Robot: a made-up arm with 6 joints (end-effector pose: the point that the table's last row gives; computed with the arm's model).
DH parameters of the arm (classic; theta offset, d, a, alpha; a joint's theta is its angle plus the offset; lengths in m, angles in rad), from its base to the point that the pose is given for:
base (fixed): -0.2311 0 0.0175 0
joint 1: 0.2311 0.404 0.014 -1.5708
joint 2: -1.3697 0 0.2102 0
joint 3: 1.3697 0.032 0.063 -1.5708
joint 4: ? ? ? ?
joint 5: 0 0.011 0.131 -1.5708
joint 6: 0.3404 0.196 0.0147 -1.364
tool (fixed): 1.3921 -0.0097 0 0
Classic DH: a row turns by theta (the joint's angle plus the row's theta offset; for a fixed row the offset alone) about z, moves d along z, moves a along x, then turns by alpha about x.
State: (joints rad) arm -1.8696 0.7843 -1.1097 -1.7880 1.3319 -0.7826
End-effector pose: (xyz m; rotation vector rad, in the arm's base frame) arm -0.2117 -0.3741 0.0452 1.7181 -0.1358 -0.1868
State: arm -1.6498 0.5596 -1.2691 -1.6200 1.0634 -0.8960
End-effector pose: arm -0.0819 -0.5506 0.1598 1.4473 -0.1253 0.1973
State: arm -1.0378 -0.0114 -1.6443 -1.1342 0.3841 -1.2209
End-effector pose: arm 0.4208 -0.4830 0.7241 0.5342 0.2271 1.5097
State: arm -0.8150 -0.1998 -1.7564 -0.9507 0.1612 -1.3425
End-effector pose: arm 0.4548 -0.2623 0.9210 0.0562 0.3901 1.9071
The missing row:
joint 4: 0 0.342 0.016 1.5708
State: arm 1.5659 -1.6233 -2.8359 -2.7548 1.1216 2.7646
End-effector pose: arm 0.0231 -0.7531 0.4107 1.5109 0.6917 1.8224
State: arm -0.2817 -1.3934 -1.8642 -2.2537 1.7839 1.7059
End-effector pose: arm -0.4248 -0.0015 0.8869 2.4652 0.8522 0.2647
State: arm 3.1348 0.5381 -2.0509 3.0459 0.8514 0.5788
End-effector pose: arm -0.7241 -0.0291 0.6216 0.6213 0.6436 -0.4587
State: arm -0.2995 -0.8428 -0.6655 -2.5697 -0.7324 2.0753
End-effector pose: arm 0.3344 0.0724 0.4122 1.1690 -1.8152 1.8151
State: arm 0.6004 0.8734 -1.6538 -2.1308 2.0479 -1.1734
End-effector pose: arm 0.5824 0.1800 0.3487 0.1304 1.4432 0.9997
